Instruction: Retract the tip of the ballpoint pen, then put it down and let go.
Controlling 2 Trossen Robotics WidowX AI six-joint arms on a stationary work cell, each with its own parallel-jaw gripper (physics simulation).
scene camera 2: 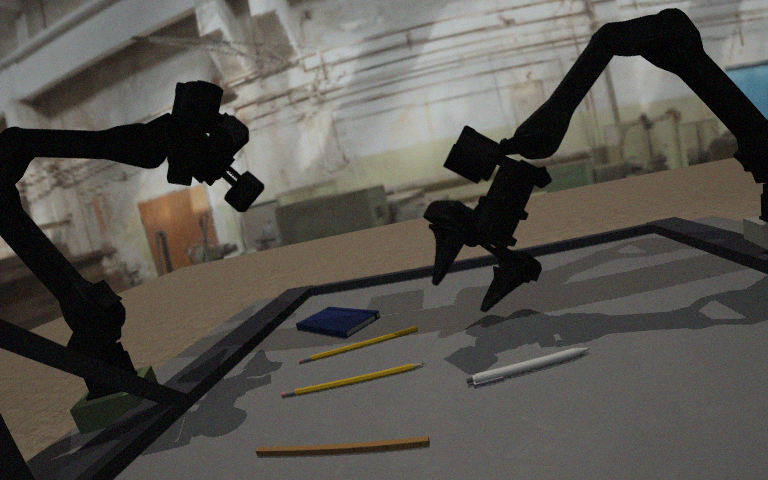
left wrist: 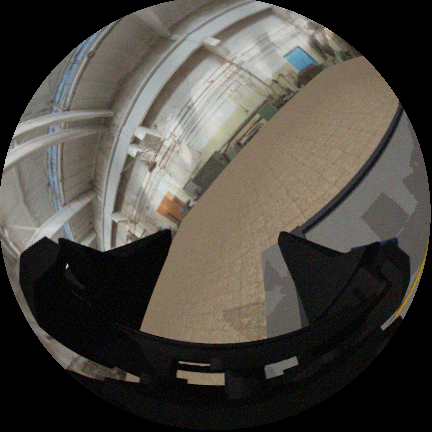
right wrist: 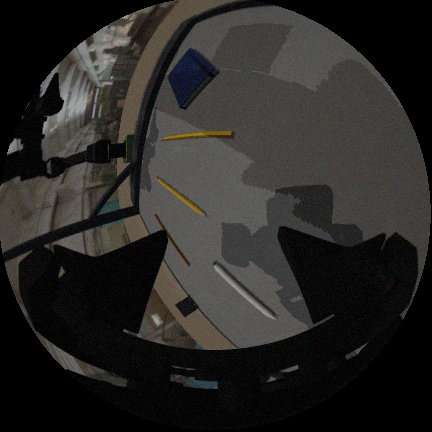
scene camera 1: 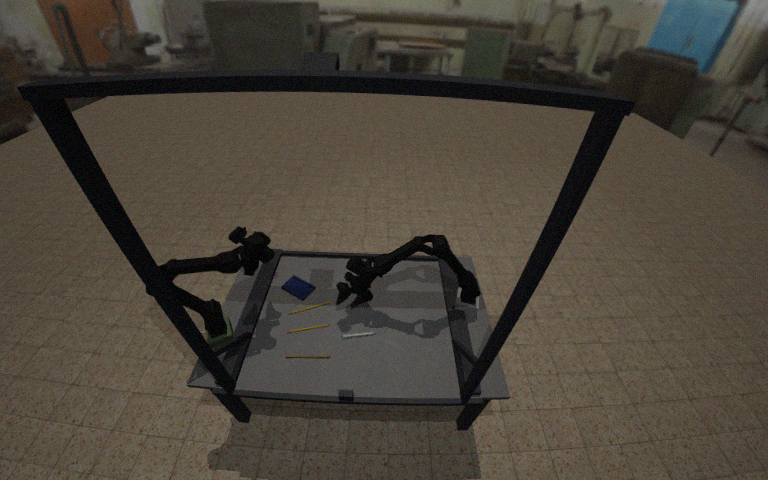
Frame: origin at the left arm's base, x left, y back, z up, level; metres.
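Seen in the pictures: left gripper, fingertip midpoint: [scene camera 2: 229, 171] [left wrist: 226, 236]; right gripper, fingertip midpoint: [scene camera 2: 459, 298] [right wrist: 223, 234] [scene camera 1: 344, 305]; left arm's base, origin of the base link: [right wrist: 124, 149] [scene camera 1: 218, 329]; right arm's base, origin of the base link: [scene camera 1: 468, 297].
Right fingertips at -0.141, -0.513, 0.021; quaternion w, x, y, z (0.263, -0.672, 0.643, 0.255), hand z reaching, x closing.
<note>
Pixels of each thing's top centre, then the offset from my right fingertips to it, as dx, dy, dz.
- white ballpoint pen, middle of its top: [scene camera 2: 529, 360] [right wrist: 241, 295] [scene camera 1: 358, 334] -0.129, -0.006, -0.048
- orange-brown stick, middle of its top: [scene camera 2: 336, 446] [right wrist: 167, 237] [scene camera 1: 307, 356] -0.120, +0.218, -0.054
- blue notebook, middle of its top: [scene camera 2: 336, 317] [right wrist: 184, 71] [scene camera 1: 298, 286] +0.238, +0.133, -0.049
The white ballpoint pen [scene camera 1: 359, 335] [scene camera 2: 526, 366] [right wrist: 245, 290] lies flat on the grey table, right of the pencils in both scene views. Its clip and dark button end point left in scene camera 2, and its tapered end points right. Whether the tip is out is too small to tell. My right gripper [scene camera 1: 346, 304] [scene camera 2: 459, 296] [right wrist: 223, 234] is open and empty, above the table and behind the pen, apart from it. My left gripper [left wrist: 226, 236] is open and empty, raised high over the table's left edge; in scene camera 2 its fingers are partly hidden.
Two yellow pencils [scene camera 2: 362, 345] [scene camera 2: 356, 380] and an orange-brown stick [scene camera 2: 342, 447] [scene camera 1: 307, 357] lie left of the pen. A blue notebook [scene camera 1: 298, 287] [scene camera 2: 338, 321] [right wrist: 191, 78] lies behind them. Dark frame posts [scene camera 1: 552, 237] [scene camera 1: 107, 186] stand at both sides of the table.
</note>
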